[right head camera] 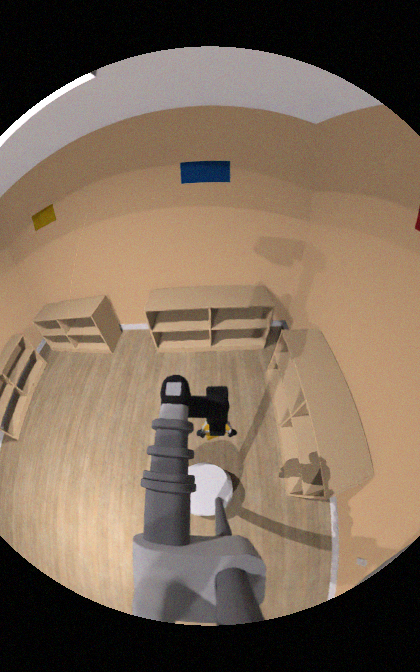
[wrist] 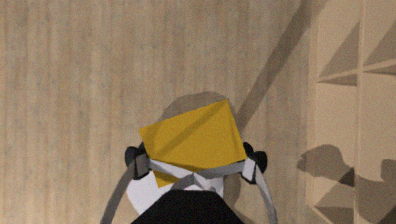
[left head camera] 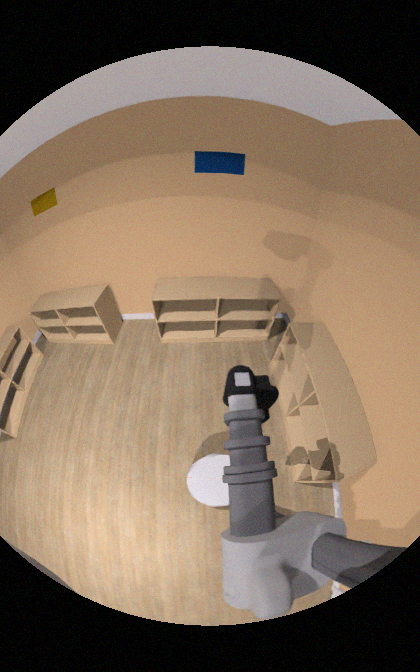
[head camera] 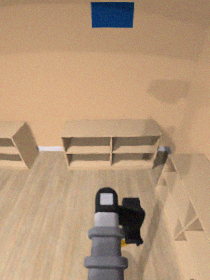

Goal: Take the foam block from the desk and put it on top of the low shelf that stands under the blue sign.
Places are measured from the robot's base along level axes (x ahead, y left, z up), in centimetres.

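Where they show: gripper, fingertip midpoint: [wrist: 195, 154] [head camera: 125, 243].
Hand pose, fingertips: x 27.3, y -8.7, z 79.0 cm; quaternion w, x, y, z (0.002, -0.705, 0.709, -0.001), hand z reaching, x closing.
Note:
Each offset is from my fingertips to the top centre of the thing. "spot": to the spot under its first point. Level surfaces: height alone.
The yellow foam block {dx +2.0, dy +0.2, dz +4.8 cm} [wrist: 192, 136] [right head camera: 212, 437] is held tilted between the two fingertips of my gripper [wrist: 195, 154] [right head camera: 216, 433], which is shut on it above the floor. In the head camera view a small yellow bit of the block [head camera: 124, 243] shows below the black wrist. The low shelf {dz -20.8 cm} [head camera: 111, 128] [left head camera: 217, 288] [right head camera: 210, 296] stands against the wall ahead, beyond the gripper and apart from it. The blue sign {spot: dx +152.2, dy +3.8, dz +93.0 cm} [head camera: 112, 15] [left head camera: 219, 163] [right head camera: 205, 172] hangs on the wall above this shelf. The desk does not show in these views.
A second low shelf [head camera: 192, 170] [left head camera: 342, 395] [right head camera: 335, 400] runs along the right wall, close to the arm's right side. Another shelf [left head camera: 75, 296] [right head camera: 75, 307] stands left of the one ahead, under a yellow sign [left head camera: 44, 202] [right head camera: 44, 217]. A further shelf stands at the far left.

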